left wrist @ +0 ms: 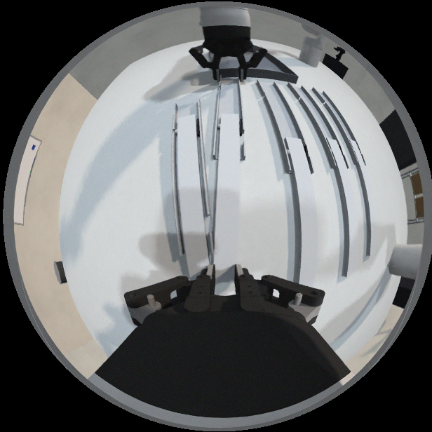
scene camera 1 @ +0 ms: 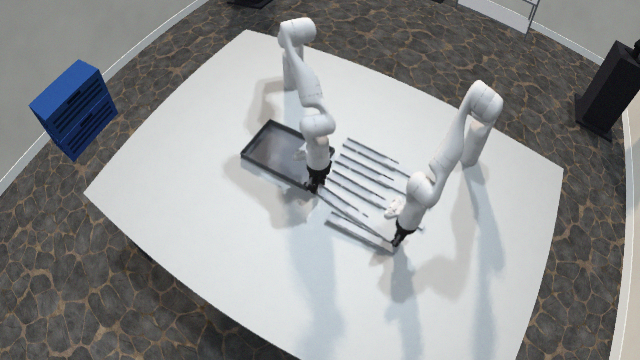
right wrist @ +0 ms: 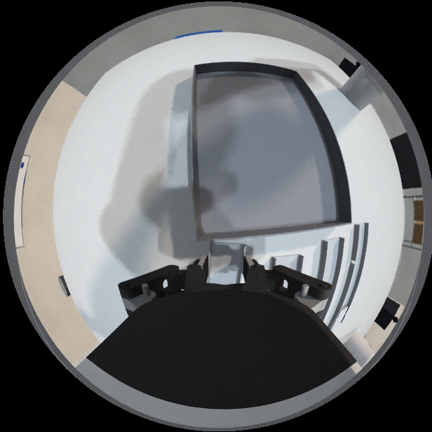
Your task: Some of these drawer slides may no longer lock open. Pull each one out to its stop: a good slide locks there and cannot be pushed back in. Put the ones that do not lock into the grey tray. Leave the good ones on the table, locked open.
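Places are measured from the left arm's base along level axes (x ahead, y left, z up), in metres.
Pixels of known places: left gripper, fingertip midpoint: (scene camera 1: 396,242); right gripper, fingertip midpoint: (scene camera 1: 318,188); left arm's base, link origin: (scene camera 1: 467,157); right arm's base, link origin: (scene camera 1: 294,84).
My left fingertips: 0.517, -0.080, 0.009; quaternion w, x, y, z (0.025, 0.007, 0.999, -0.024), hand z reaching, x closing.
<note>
Ahead of a thing's pixels: the offset from my left fingertips to its top centre, as dx, dy, dz. Level surfaces: height alone.
A slide (scene camera 1: 350,214) (left wrist: 230,150) lies between both grippers, its inner member drawn well out. My left gripper (scene camera 1: 395,244) (left wrist: 224,271) is shut on its inner member's end. My right gripper (scene camera 1: 312,189) (left wrist: 229,80) (right wrist: 225,263) is shut on its outer channel's end, by the grey tray {-0.083, -0.533, +0.021} (scene camera 1: 272,171) (left wrist: 272,76) (right wrist: 331,145), whose visible floor bears no slides. A front slide {+0.038, -0.097, +0.015} (scene camera 1: 360,234) (left wrist: 189,175) lies close beside the held one, its inner end sticking out slightly and near the left gripper. Three other slides (left wrist: 302,210) (left wrist: 344,210) (left wrist: 367,210) lie with inner members drawn out. Locking cannot be seen.
The slides lie on the white table {dz -0.009} (scene camera 1: 200,200). The three drawn-out slides are behind the held one in the scene view, partly hidden by the left arm (scene camera 1: 412,212). A blue cabinet (scene camera 1: 75,107) stands on the floor beyond the table at the left.
</note>
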